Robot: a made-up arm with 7 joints.
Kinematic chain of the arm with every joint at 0, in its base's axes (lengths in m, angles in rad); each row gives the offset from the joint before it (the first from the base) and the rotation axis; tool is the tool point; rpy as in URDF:
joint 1: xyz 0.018 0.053 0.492 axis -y
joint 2: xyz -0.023 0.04 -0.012 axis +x
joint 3: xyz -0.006 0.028 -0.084 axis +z
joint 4: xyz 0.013 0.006 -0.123 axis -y
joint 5: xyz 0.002 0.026 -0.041 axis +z
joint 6: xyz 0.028 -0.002 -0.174 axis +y
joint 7: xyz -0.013 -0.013 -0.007 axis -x
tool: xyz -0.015 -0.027 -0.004 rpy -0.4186 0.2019 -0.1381
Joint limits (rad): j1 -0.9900..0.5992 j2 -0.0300..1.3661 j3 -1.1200..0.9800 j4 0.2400..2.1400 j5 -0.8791..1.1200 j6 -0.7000..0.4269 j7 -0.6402..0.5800
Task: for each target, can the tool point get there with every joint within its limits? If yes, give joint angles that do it. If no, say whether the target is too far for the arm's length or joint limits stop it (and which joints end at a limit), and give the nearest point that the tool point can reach.
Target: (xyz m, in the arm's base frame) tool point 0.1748 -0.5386 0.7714
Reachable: no: too far | nearest point 0.1559 -0.0933 0.4608 | short by 0.543 m
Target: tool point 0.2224 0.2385 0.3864
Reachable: yes | joints 0.0898 0.7462 0.0430 1.7696 -0.4226 0.3415 0.1909
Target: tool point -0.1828 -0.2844 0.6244
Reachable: no: joint limits stop it (at a limit: joint 1, joint 2, joint 3, joint 6) | nearest point -0.0448 -0.1030 0.3737 | short by 0.339 m
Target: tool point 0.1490 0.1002 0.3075
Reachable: yes | joints 0.0483 0.8928 -0.7861 1.9512 0.1570 0.1932 -0.2534
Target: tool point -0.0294 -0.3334 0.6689
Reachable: no: joint limits stop it (at a limit: joint 1, joint 2, joint 3, joint 4, joint 6, joint 7) | nearest point 0.1013 -0.0758 0.4769 | short by 0.347 m
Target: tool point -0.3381 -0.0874 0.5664
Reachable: no: joint limits stop it (at a limit: joint 1, joint 2, joint 3, joint 6) | nearest point -0.2274 -0.0559 0.2797 | short by 0.309 m
